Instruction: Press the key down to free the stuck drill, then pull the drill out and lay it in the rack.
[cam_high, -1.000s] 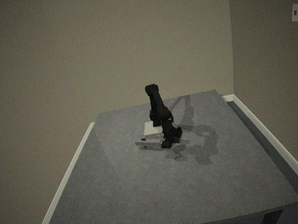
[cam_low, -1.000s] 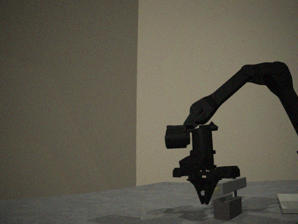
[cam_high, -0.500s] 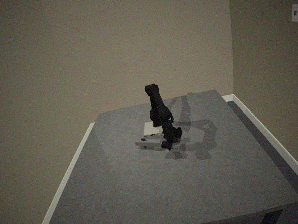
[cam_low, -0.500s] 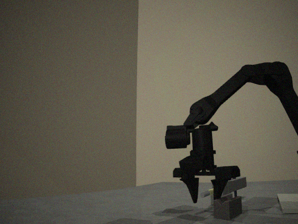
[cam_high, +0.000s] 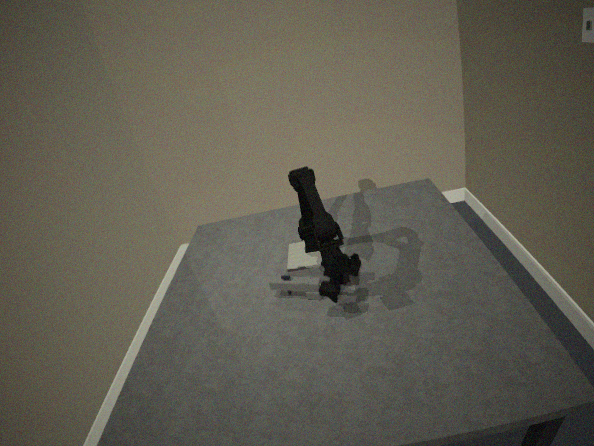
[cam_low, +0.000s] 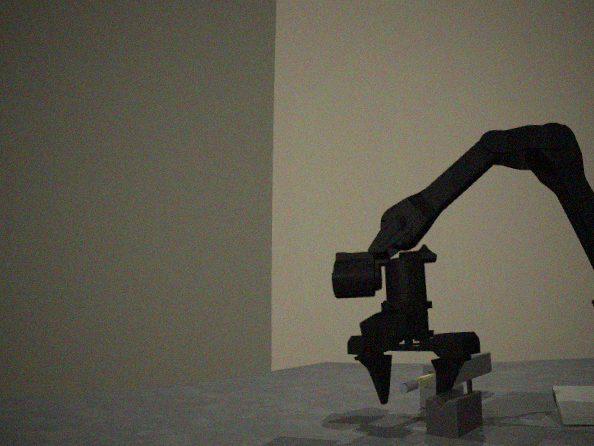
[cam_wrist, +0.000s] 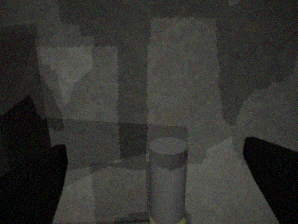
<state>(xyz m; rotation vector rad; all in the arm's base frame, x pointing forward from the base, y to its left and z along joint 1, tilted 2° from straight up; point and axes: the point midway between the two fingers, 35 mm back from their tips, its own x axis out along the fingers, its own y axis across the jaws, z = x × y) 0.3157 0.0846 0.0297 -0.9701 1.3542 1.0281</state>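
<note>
Now: gripper tip 1 cm past the drill, 4 cm to the left of it and 3 cm below it. From my gripper tip the other things lie so: grey fixture: 4 cm behind, 14 cm to the right, 3 cm above; small dark key: 5 cm behind, 17 cm to the right, 4 cm above; dark rack: 7 cm behind, 4 cm to the left, 1 cm above.
</note>
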